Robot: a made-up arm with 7 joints. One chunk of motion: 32 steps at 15 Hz.
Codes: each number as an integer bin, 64 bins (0 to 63) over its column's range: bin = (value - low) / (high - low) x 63, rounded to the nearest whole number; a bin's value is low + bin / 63 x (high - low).
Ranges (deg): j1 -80.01..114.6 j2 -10..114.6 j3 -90.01..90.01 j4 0..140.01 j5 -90.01..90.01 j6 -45.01..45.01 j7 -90.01..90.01
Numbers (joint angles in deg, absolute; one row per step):
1: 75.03 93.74 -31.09 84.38 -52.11 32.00 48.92
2: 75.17 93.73 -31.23 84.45 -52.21 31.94 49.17
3: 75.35 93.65 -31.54 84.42 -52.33 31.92 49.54
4: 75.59 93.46 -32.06 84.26 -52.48 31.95 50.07
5: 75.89 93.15 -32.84 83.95 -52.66 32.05 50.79
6: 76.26 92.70 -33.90 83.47 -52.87 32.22 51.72
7: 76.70 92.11 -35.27 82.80 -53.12 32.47 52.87
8: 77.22 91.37 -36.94 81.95 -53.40 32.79 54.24
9: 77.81 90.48 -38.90 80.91 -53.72 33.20 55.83
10: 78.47 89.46 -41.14 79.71 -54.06 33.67 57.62
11: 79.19 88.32 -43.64 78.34 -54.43 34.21 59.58
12: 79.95 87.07 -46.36 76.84 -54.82 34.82 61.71
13: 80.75 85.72 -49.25 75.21 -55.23 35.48 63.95
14: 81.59 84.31 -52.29 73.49 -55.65 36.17 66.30
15: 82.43 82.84 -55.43 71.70 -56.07 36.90 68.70
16: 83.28 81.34 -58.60 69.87 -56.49 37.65 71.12
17: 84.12 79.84 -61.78 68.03 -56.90 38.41 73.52
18: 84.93 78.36 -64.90 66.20 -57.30 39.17 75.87
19: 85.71 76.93 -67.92 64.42 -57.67 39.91 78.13
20: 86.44 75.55 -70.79 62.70 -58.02 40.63 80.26
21: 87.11 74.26 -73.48 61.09 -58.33 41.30 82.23
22: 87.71 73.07 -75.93 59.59 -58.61 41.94 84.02
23: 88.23 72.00 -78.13 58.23 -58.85 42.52 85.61
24: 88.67 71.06 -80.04 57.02 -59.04 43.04 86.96
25: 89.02 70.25 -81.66 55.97 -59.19 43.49 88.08
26: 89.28 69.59 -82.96 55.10 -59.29 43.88 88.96
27: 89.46 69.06 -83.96 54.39 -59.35 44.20 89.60
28: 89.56 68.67 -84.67 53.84 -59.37 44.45 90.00
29: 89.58 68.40 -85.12 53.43 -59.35 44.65 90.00
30: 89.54 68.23 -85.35 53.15 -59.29 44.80 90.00
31: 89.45 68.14 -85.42 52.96 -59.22 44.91 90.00
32: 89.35 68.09 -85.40 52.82 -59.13 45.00 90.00
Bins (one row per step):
1: 50 52 21 38 13 54 49
2: 50 52 21 38 13 54 49
3: 50 52 20 38 13 54 49
4: 50 52 20 38 13 54 49
5: 50 52 20 38 13 54 49
6: 51 52 20 38 13 54 50
7: 51 52 19 37 13 54 50
8: 51 51 19 37 13 54 50
9: 51 51 18 36 13 55 51
10: 51 50 17 36 13 55 52
11: 52 50 16 35 12 55 52
12: 52 49 15 35 12 56 53
13: 52 48 14 34 12 56 54
14: 52 48 13 33 12 57 55
15: 53 47 12 32 12 57 56
16: 53 46 11 31 12 58 56
17: 53 45 10 31 12 58 57
18: 53 45 9 30 11 59 58
19: 54 44 8 29 11 59 59
20: 54 43 7 28 11 60 60
21: 54 43 6 27 11 60 60
22: 54 42 5 27 11 61 61
23: 54 41 4 26 11 61 61
24: 55 41 3 26 11 62 62
25: 55 41 3 25 11 62 62
26: 55 40 2 25 11 62 63
27: 55 40 2 24 11 62 63
28: 55 40 2 24 11 63 63
29: 55 40 2 24 11 63 63
30: 55 40 2 24 11 63 63
31: 55 40 2 24 11 63 63
32: 55 39 2 24 11 63 63

